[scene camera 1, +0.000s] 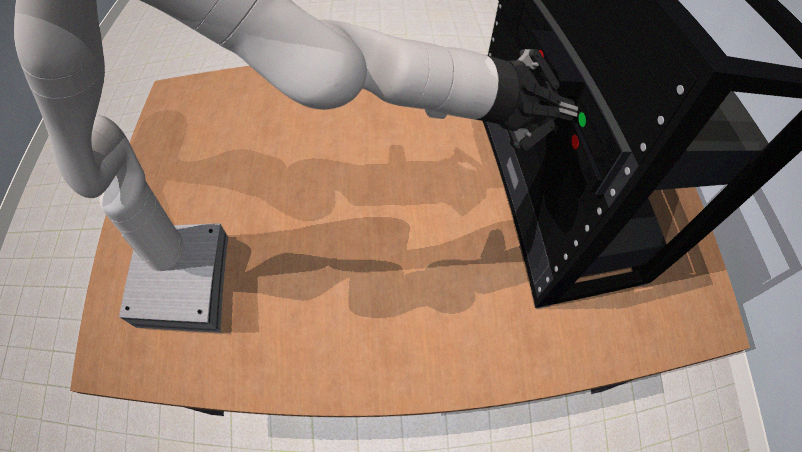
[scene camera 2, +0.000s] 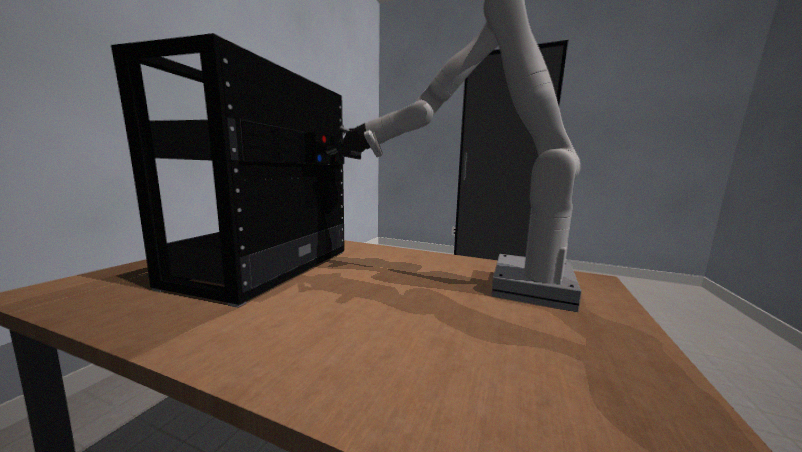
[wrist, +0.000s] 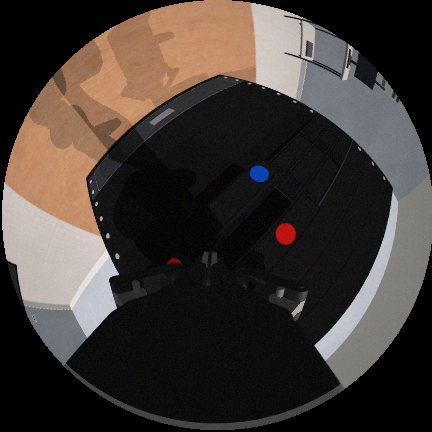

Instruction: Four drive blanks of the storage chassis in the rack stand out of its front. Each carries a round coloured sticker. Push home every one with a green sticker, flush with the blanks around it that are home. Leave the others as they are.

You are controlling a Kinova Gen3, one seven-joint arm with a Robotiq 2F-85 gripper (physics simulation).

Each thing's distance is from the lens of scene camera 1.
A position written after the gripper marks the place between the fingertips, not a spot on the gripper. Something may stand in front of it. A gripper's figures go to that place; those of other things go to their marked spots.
gripper [scene camera 1: 573, 111]: 0.58 m
black rack [scene camera 1: 657, 109]: 0.46 m
